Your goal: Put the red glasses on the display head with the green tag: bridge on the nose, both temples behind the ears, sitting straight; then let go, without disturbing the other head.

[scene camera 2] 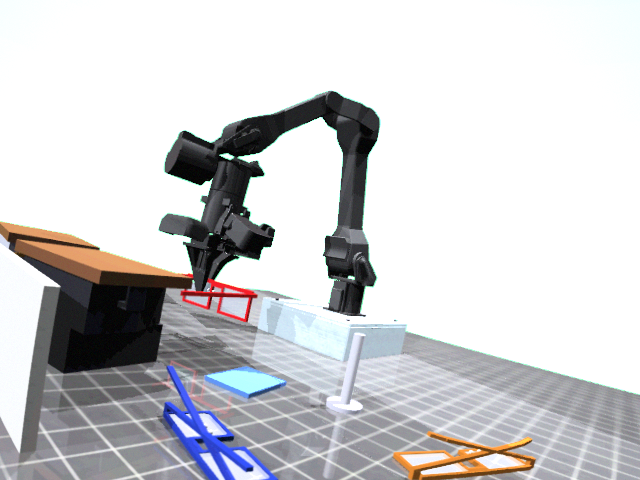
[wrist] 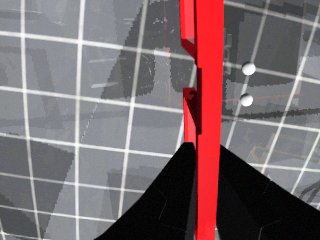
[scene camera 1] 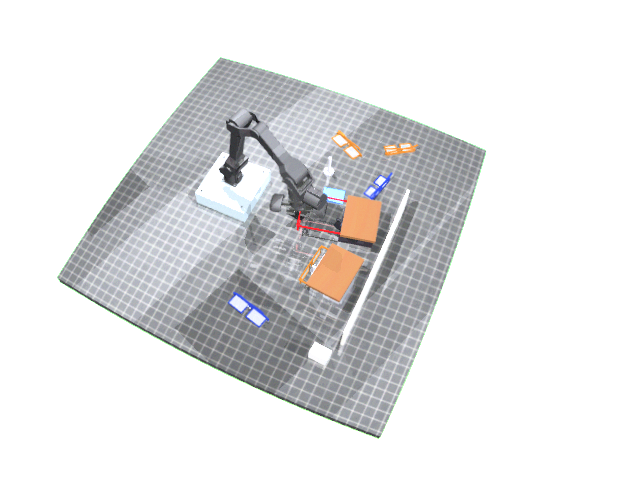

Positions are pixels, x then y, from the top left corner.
Labels:
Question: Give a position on a light blue plate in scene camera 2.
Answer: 245,381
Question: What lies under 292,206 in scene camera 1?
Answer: The gripper.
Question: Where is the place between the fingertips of the gripper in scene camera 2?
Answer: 200,293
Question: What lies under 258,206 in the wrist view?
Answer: The gripper.

